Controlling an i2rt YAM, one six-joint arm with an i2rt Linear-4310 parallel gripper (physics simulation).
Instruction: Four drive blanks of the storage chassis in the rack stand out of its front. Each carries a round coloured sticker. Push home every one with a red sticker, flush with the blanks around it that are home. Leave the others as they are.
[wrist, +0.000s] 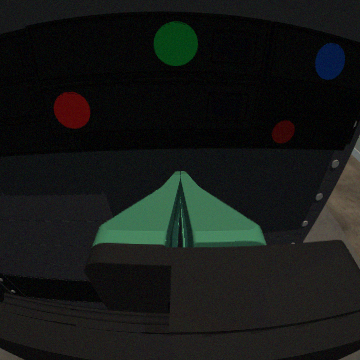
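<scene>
The dark front of the storage chassis (125, 107) spans the upper part of the wrist view. A drive blank with a green sticker (175, 43) is at the top middle, and one with a blue sticker (330, 61) is at the upper right. A blank with a red sticker (72, 110) is at the left in the lower row. Another red sticker (283, 131) is at the right in the lower row and looks smaller. The blanks' edges are too dark to tell how far each stands out. My gripper (179, 179) is shut and empty, its green fingertips below and between the two red stickers.
A dark panel (225, 175) lies below the chassis front. The rack's side rail with round screws (335, 163) runs down the right. A darker block (50, 235) shows at the lower left. Brown floor (345, 195) shows beyond the rail at the right edge.
</scene>
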